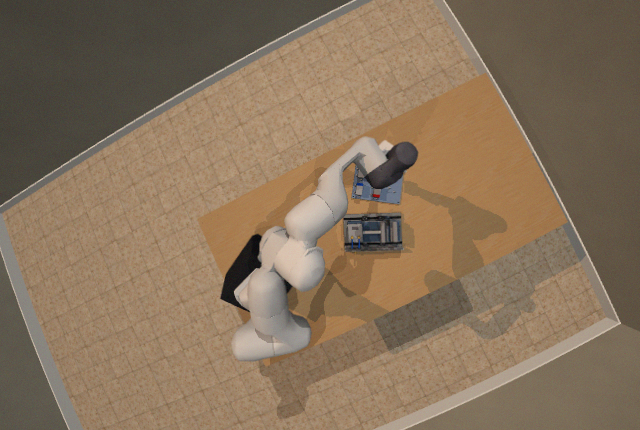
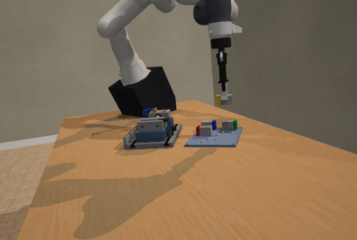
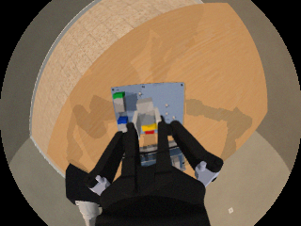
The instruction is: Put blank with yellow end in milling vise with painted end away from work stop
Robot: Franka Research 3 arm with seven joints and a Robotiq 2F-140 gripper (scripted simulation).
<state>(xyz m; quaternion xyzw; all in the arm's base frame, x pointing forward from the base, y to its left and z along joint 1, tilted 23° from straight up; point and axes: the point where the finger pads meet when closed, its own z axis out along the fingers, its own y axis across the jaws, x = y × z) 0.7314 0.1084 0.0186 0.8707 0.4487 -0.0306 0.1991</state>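
Now: hand 4 cm above the yellow-ended blank. Also, from my hand: infeed plate: 18 cm below, 4 cm to the right, 3 cm behind; then red-ended blank: 16 cm below, 7 cm to the right, 6 cm behind; then green-ended blank: 16 cm below, 7 cm behind, 6 cm to the left.
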